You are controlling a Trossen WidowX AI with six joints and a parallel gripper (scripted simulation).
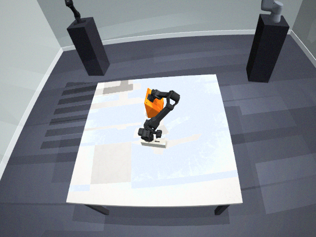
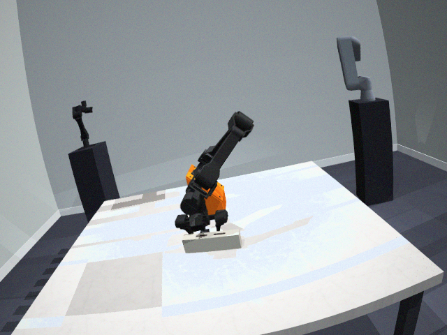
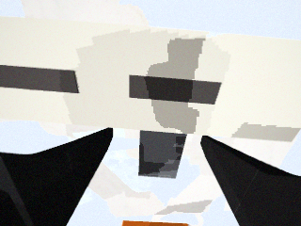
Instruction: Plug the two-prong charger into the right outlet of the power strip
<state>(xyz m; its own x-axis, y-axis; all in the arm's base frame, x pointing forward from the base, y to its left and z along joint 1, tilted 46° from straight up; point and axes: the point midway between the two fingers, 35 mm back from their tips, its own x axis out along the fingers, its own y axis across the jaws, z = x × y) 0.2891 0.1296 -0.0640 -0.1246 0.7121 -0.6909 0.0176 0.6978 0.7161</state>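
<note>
The grey two-prong charger is 20 mm ahead of my gripper tip and 10 mm above it.
</note>
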